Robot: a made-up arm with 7 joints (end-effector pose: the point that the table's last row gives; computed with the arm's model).
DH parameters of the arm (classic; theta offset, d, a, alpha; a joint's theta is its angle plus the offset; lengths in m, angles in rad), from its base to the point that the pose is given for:
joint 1: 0 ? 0 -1.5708
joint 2: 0 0 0 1.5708
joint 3: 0 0.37 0.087 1.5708
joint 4: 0 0 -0.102 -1.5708
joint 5: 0 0.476 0 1.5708
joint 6: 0 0 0.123 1.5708
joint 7: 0 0 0 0
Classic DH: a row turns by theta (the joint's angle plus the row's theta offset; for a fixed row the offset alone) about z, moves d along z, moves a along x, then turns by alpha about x.
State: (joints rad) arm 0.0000 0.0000 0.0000 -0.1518 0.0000 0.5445 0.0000
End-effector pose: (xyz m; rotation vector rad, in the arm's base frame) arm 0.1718 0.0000 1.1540 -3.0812 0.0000 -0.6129
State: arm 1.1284 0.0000 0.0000 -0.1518 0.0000 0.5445 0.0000
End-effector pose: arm 0.0735 0.1553 1.1540 -2.4438 -1.5465 -0.4861
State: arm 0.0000 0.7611 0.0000 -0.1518 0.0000 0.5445 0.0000
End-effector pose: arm 0.7472 0.0000 0.7864 -3.0884 0.0000 0.5754
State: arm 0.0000 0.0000 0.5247 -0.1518 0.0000 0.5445 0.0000
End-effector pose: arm 0.1487 0.0861 1.1540 -2.8836 -0.7744 -0.5736
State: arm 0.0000 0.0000 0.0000 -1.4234 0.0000 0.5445 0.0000
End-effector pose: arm 0.6213 0.0000 0.6971 -2.8431 0.0000 1.3366
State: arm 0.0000 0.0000 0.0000 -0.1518 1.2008 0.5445 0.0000
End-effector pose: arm 0.1054 0.0981 1.1642 -2.2710 -1.4904 -0.4517
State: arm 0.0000 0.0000 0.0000 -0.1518 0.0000 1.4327 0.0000
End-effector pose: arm 0.0933 0.0000 1.2248 -2.5190 0.0000 -1.8773
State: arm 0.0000 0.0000 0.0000 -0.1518 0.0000 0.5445 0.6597
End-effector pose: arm 0.1718 0.0000 1.1540 -2.8034 0.9598 -0.5576
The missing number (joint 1, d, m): 0.251
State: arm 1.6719 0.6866 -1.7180 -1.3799 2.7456 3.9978 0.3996
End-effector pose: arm 0.4237 0.2662 0.6764 -0.0291 1.8501 -0.9448
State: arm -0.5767 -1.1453 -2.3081 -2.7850 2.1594 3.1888 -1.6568
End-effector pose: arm -0.1237 -0.0873 -0.0154 0.4443 2.2886 -0.6971
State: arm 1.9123 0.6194 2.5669 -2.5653 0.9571 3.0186 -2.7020
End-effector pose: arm -0.2452 -0.3702 0.5051 2.0353 -0.0972 0.2391
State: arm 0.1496 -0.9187 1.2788 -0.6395 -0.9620 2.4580 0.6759
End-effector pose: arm -0.7529 0.1919 0.8091 -0.2782 -0.7666 -2.4212
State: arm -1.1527 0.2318 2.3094 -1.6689 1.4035 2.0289 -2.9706
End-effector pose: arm 0.3673 0.5031 0.7591 0.5348 -1.7831 -1.7568
